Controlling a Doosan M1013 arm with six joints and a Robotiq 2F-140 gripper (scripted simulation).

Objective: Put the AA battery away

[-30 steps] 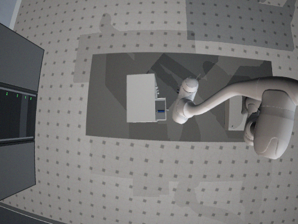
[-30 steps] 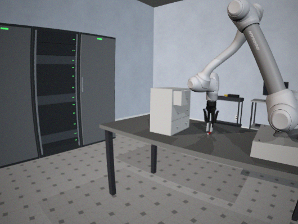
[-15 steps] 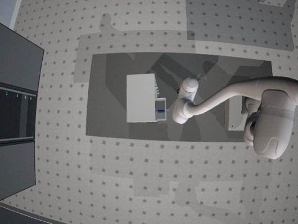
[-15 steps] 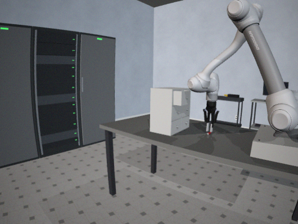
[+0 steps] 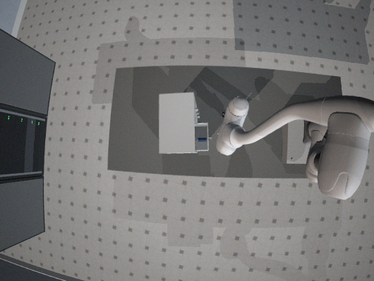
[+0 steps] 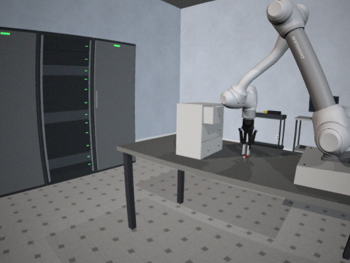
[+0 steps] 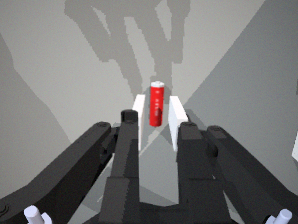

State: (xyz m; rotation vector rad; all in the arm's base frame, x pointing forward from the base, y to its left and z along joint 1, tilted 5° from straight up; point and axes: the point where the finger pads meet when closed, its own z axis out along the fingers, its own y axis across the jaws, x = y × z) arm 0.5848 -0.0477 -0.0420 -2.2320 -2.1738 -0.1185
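The red AA battery is 50 mm below my hand. Round my hand: small blue thing 180 mm ahead, 180 mm above, 160 mm to the left.
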